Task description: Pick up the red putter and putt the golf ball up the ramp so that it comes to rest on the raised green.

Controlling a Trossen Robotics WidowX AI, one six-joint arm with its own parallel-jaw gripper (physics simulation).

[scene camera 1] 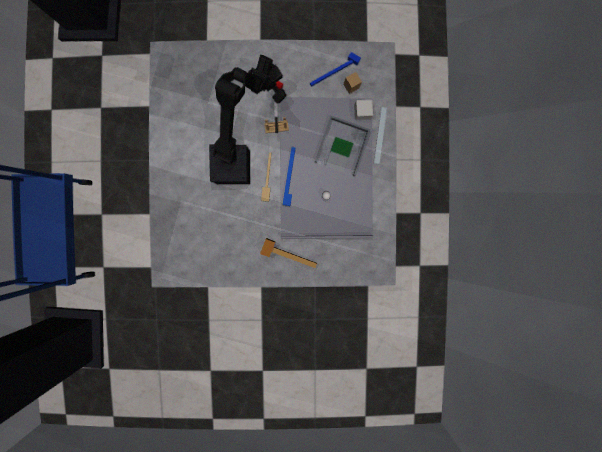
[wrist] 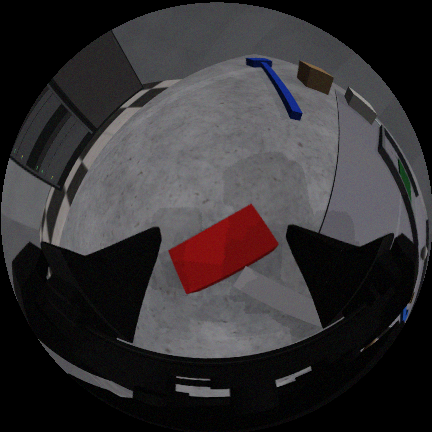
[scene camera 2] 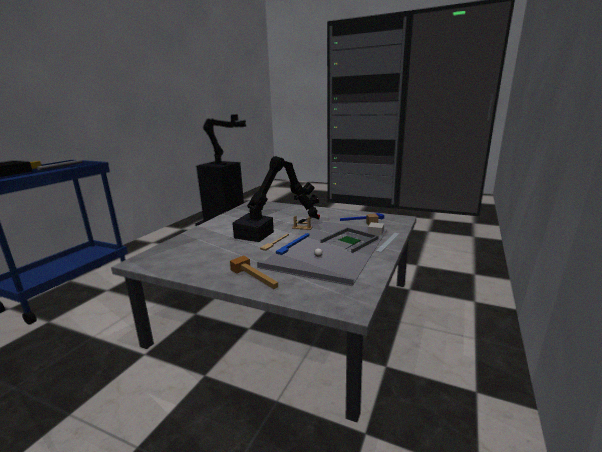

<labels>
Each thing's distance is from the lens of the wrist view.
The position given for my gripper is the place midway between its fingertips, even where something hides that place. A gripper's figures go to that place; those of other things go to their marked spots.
my gripper (wrist: 225, 232): 10 cm
red putter (wrist: 237, 241): 8 cm
blue hammer (wrist: 293, 110): 20 cm
wooden block (wrist: 311, 76): 36 cm
grey putting mat (wrist: 365, 203): 19 cm
The marked spots on the grey putting mat and the red putter are 16 cm apart.
</labels>
